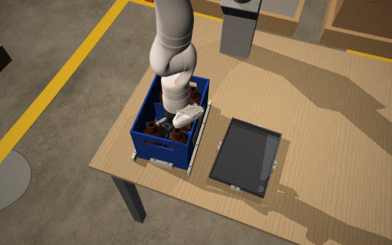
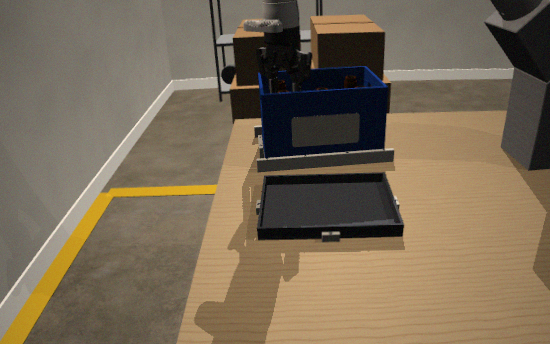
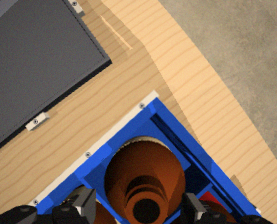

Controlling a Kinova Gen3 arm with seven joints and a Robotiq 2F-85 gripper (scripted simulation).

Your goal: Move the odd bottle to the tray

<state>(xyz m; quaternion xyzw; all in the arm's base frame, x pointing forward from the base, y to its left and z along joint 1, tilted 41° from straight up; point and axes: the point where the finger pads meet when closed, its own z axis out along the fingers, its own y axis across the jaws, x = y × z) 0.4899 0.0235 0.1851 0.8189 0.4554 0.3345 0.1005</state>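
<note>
Now: hand 80 mm above the blue crate, 70 mm to the left of it and 70 mm past it. Also, from my hand: dark grey tray: 200 mm to the left, 150 mm below, 120 mm behind.
</note>
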